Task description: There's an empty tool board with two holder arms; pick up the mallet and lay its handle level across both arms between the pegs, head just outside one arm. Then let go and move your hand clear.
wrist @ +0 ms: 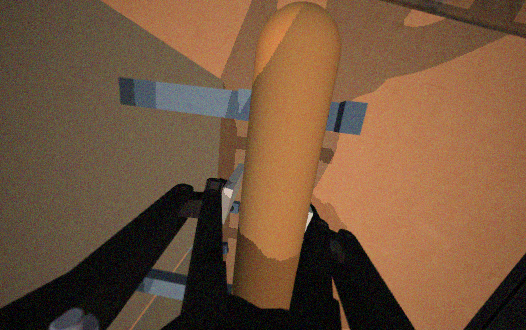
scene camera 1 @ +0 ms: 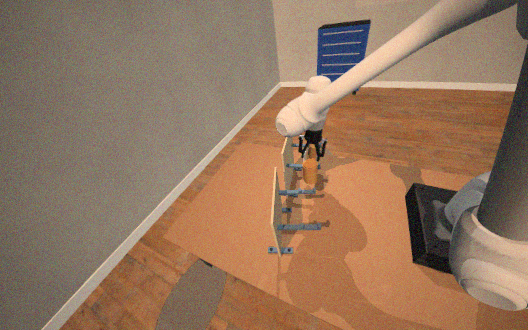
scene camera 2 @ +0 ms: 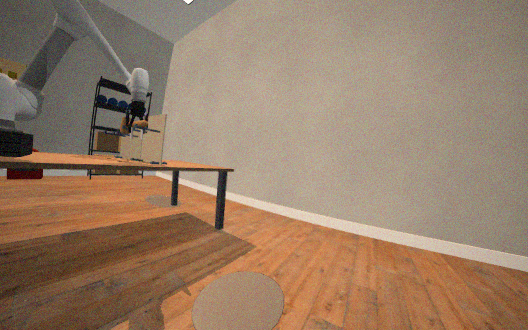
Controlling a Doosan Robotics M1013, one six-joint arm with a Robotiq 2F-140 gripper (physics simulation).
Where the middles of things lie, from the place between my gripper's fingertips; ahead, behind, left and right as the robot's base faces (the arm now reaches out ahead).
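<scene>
An orange mallet (wrist: 297, 57) is 9 cm above my hand, and it is also 3 cm to the left of my hand and 3 cm behind it.
</scene>
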